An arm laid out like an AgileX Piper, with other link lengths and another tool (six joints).
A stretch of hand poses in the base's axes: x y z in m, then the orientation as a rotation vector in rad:
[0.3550, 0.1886, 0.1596, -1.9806, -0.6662, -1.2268]
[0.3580, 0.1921, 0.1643, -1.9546, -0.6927, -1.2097]
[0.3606, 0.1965, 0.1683, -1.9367, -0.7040, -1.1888]
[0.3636, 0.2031, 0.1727, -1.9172, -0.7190, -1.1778]
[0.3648, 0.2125, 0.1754, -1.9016, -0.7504, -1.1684]
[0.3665, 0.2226, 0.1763, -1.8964, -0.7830, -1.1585]
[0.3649, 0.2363, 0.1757, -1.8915, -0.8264, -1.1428]
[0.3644, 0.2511, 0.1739, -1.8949, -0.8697, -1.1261]
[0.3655, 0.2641, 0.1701, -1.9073, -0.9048, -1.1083]
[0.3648, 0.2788, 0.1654, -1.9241, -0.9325, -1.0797]
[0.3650, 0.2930, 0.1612, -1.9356, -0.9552, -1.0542]
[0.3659, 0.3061, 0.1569, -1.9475, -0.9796, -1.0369]
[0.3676, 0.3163, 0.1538, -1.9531, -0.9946, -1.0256]
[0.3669, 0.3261, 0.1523, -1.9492, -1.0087, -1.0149]
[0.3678, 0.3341, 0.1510, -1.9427, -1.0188, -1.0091]
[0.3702, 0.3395, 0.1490, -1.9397, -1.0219, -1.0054]
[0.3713, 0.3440, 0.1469, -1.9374, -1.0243, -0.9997]
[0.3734, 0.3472, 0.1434, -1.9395, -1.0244, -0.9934]
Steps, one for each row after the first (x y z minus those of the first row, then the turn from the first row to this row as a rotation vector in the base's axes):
[0.0030, 0.0035, 0.0047, 0.0072, -0.0022, 0.0339]
[0.0056, 0.0079, 0.0087, 0.0166, 0.0049, 0.0580]
[0.0086, 0.0145, 0.0131, 0.0241, 0.0034, 0.0803]
[0.0098, 0.0239, 0.0158, 0.0192, -0.0039, 0.1078]
[0.0115, 0.0340, 0.0167, 0.0057, -0.0092, 0.1306]
[0.0099, 0.0477, 0.0161, -0.0142, -0.0142, 0.1607]
[0.0094, 0.0625, 0.0143, -0.0405, -0.0168, 0.1866]
[0.0105, 0.0755, 0.0105, -0.0689, -0.0141, 0.2042]
[0.0098, 0.0902, 0.0058, -0.0958, -0.0005, 0.2207]
[0.0100, 0.1044, 0.0016, -0.1164, 0.0113, 0.2362]
[0.0109, 0.1175, -0.0027, -0.1389, 0.0169, 0.2482]
[0.0126, 0.1277, -0.0058, -0.1515, 0.0204, 0.2566]
[0.0119, 0.1375, -0.0073, -0.1568, 0.0219, 0.2696]
[0.0128, 0.1455, -0.0086, -0.1580, 0.0209, 0.2800]
[0.0152, 0.1509, -0.0106, -0.1576, 0.0217, 0.2847]
[0.0163, 0.1554, -0.0127, -0.1573, 0.0242, 0.2895]
[0.0184, 0.1586, -0.0162, -0.1587, 0.0289, 0.2913]

